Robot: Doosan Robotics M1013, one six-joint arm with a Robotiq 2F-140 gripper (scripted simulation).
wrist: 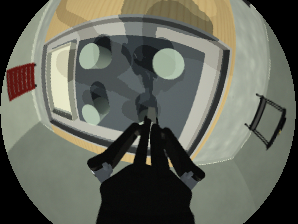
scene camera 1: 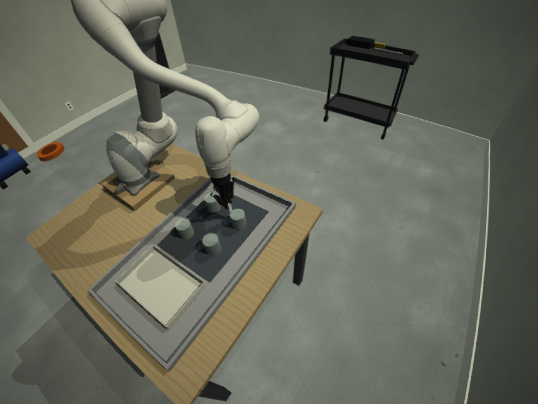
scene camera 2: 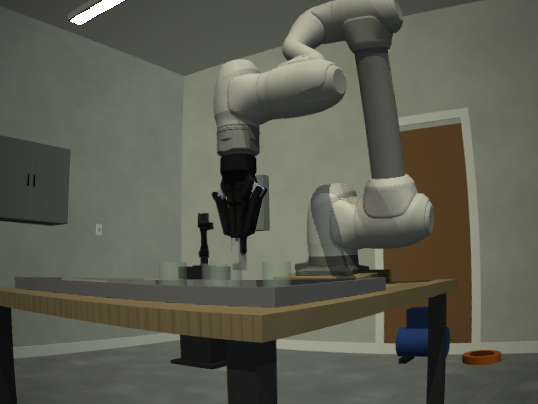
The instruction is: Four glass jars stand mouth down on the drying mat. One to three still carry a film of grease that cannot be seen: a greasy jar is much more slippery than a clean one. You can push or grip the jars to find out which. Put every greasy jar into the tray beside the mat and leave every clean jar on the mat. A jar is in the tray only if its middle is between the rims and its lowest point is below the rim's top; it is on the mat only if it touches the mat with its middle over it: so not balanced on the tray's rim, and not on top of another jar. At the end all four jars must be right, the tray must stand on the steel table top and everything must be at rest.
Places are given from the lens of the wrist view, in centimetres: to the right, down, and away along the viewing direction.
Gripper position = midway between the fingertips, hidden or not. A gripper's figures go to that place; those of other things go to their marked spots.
gripper [wrist: 150, 112]: 1, 0, 22
jar [wrist: 167, 63]: 4, -9, 16
cream tray [wrist: 58, 76]: -38, -14, 22
The marked spots on the jar and the cream tray are 43 cm apart.
